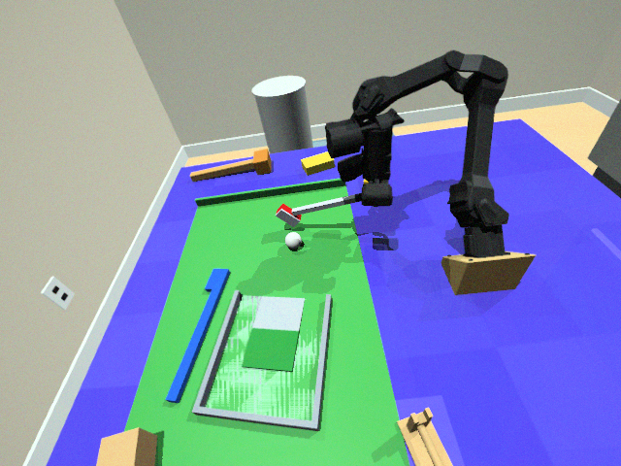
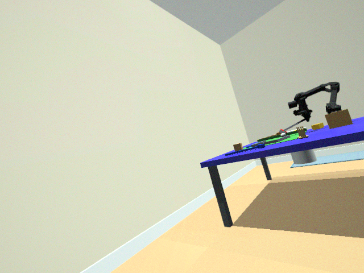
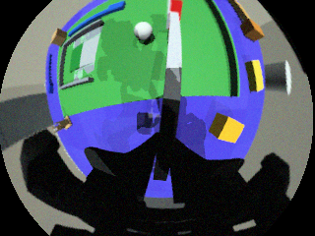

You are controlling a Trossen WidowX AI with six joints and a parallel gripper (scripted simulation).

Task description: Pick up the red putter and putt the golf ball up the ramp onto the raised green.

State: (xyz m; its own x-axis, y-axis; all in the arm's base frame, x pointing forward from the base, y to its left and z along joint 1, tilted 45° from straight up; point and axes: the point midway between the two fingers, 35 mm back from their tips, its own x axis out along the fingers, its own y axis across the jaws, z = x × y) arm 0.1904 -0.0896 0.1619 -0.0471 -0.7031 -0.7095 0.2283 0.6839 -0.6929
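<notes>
The red putter is 12 cm ahead of my gripper tip and 2 cm to the right of it. The rest, counted from my gripper tip: yellow block: 34 cm to the right, 12 cm ahead, 8 cm below; white golf ball: 21 cm ahead, 7 cm below, 2 cm to the left; dark green rail: 28 cm ahead, 22 cm to the right, 8 cm below.
</notes>
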